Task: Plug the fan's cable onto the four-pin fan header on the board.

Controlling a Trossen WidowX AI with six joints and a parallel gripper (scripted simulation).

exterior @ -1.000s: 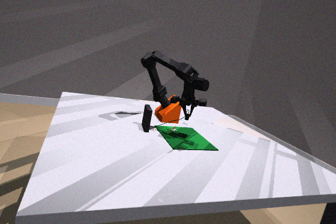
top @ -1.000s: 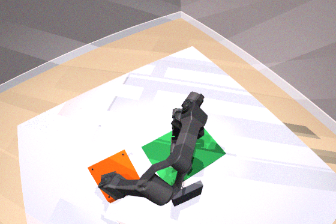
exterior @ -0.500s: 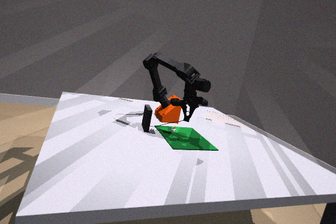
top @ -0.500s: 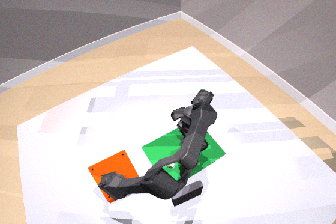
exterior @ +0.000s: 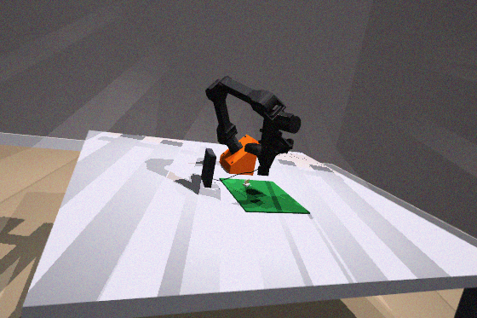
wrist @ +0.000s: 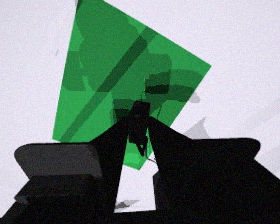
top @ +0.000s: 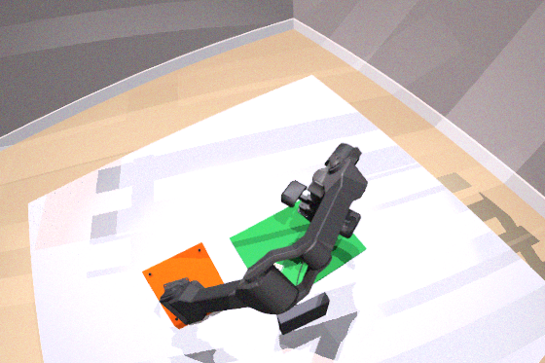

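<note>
My gripper tip is now 12 cm above the green board, 5 cm past it and 2 cm to the right of it. Round my gripper tip: dark fan block 17 cm to the right, 13 cm behind, 5 cm below; then dark plug 1 cm to the right, 1 cm below, 1 cm behind.
</note>
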